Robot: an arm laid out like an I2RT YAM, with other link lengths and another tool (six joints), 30 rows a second.
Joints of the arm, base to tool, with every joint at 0 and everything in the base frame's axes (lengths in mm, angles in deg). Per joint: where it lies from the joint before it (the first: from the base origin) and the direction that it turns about. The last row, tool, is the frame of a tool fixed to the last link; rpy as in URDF.
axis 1: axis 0 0 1 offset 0 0 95.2
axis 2: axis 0 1 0 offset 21.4 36.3 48.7
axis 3: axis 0 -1 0 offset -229.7 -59.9 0
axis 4: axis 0 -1 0 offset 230.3 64.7 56.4
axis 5: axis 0 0 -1 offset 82.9 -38 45.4
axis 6: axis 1 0 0 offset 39.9 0 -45.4
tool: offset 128 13 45 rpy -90.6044 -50.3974 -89.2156
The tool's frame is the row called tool.
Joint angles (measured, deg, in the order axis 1, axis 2, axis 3, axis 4, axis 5, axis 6), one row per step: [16.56 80.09 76.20 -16.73 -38.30 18.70]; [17.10 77.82 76.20 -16.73 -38.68 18.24]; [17.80 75.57 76.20 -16.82 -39.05 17.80]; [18.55 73.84 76.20 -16.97 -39.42 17.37]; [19.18 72.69 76.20 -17.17 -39.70 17.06]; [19.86 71.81 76.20 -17.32 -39.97 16.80]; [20.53 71.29 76.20 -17.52 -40.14 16.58]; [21.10 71.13 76.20 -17.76 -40.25 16.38]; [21.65 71.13 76.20 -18.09 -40.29 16.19]
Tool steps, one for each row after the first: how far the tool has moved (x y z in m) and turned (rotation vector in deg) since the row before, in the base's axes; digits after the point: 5 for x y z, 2 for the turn. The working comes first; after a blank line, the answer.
Tool pose at each row, in the base's axes (x y z in m, rotation vector in deg; the steps are taken from these numbers as rounded here): [0.38601 0.22485 0.37855 -108.00 13.60 -35.33]; [0.37350 0.22651 0.39502 -106.61 11.15 -36.84]; [0.35984 0.22876 0.41053 -105.23 8.66 -38.12]; [0.34781 0.23161 0.42188 -104.17 6.46 -38.88]; [0.33899 0.23412 0.42890 -103.50 4.90 -39.19]; [0.33118 0.23714 0.43421 -102.95 3.46 -39.26]; [0.32532 0.24040 0.43690 -102.67 2.37 -39.05]; [0.32173 0.24357 0.43709 -102.67 1.64 -38.64]; [0.31913 0.24677 0.43588 -102.85 1.11 -38.09]

[-0.01251 0.00166 0.01647 0.53 -2.51 1.02]; [-0.01366 0.00225 0.01551 0.53 -2.39 1.16]; [-0.01203 0.00285 0.01135 0.37 -1.83 1.19]; [-0.00882 0.00251 0.00702 0.22 -1.14 0.96]; [-0.00781 0.00302 0.00531 0.17 -0.89 0.99]; [-0.00586 0.00326 0.00269 0.04 -0.47 0.88]; [-0.00359 0.00317 0.00019 -0.10 -0.09 0.71]; [-0.00260 0.00320 -0.00121 -0.20 0.14 0.62]
